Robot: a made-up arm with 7 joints. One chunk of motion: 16 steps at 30 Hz.
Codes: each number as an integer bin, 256 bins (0 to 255) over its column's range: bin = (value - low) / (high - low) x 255, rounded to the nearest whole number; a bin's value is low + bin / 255 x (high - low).
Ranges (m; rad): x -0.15..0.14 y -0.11..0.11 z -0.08..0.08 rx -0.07..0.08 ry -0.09..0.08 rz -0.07..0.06
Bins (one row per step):
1: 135 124 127 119 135 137
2: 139 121 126 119 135 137
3: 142 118 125 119 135 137
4: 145 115 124 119 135 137
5: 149 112 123 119 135 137
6: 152 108 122 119 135 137
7: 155 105 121 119 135 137
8: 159 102 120 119 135 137
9: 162 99 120 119 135 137
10: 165 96 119 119 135 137
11: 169 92 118 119 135 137
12: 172 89 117 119 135 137
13: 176 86 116 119 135 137
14: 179 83 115 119 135 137
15: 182 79 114 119 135 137
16: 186 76 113 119 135 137
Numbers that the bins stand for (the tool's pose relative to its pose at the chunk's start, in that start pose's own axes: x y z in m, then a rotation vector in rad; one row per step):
1: 0.0035 -0.0030 -0.0003 0.0000 0.0000 -0.0002
2: 0.0081 -0.0056 -0.0009 0.0000 0.0000 -0.0002
3: 0.0115 -0.0082 -0.0016 0.0000 0.0000 -0.0002
4: 0.0149 -0.0108 -0.0022 0.0000 0.0000 -0.0002
5: 0.0195 -0.0134 -0.0028 0.0000 0.0000 -0.0002
6: 0.0229 -0.0168 -0.0035 0.0000 0.0000 -0.0002
7: 0.0263 -0.0194 -0.0041 0.0000 0.0000 -0.0002
8: 0.0308 -0.0220 -0.0047 0.0000 0.0000 -0.0002
9: 0.0342 -0.0246 -0.0047 0.0000 0.0000 -0.0002
10: 0.0376 -0.0272 -0.0053 0.0000 0.0000 -0.0002
11: 0.0422 -0.0306 -0.0060 0.0000 0.0000 -0.0002
12: 0.0456 -0.0332 -0.0066 0.0000 0.0000 -0.0002
13: 0.0502 -0.0358 -0.0072 0.0000 0.0000 -0.0002
14: 0.0536 -0.0384 -0.0078 0.0000 0.0000 -0.0002
15: 0.0570 -0.0418 -0.0085 0.0000 0.0000 -0.0002
16: 0.0615 -0.0444 -0.0091 0.0000 0.0000 -0.0002

